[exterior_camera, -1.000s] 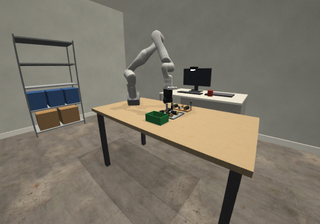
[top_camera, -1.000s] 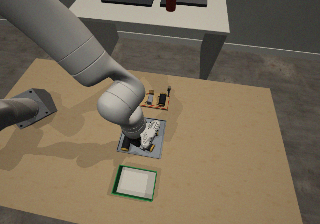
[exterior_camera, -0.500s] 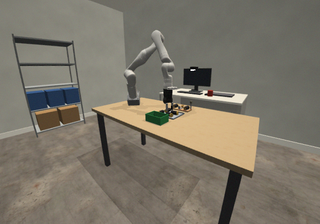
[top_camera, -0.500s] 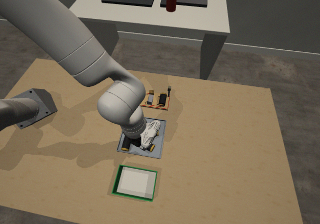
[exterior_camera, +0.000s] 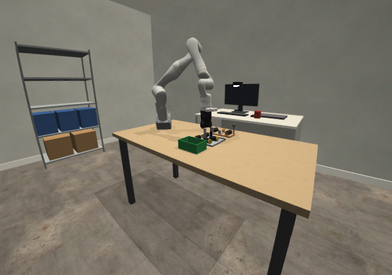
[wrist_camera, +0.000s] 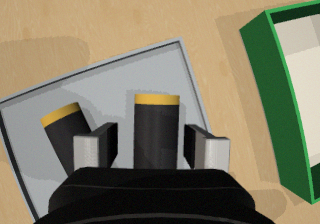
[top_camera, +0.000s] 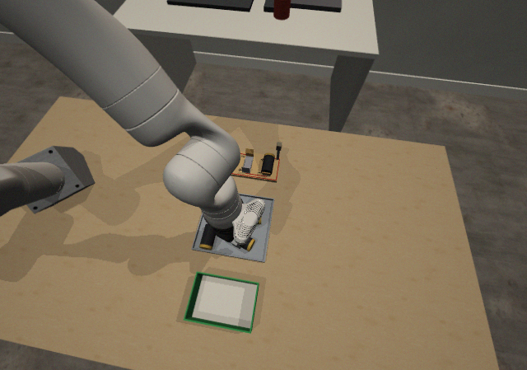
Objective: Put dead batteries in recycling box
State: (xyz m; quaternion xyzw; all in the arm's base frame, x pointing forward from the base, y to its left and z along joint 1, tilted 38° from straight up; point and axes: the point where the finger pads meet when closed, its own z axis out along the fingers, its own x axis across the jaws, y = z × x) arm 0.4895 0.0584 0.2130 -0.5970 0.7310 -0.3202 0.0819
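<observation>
Now: the grey tray 3 cm behind my hand, 4 cm to the left of it and 6 cm below it. Round my hand: green recycling box (1 cm behind, 15 cm to the right, 5 cm below).
</observation>
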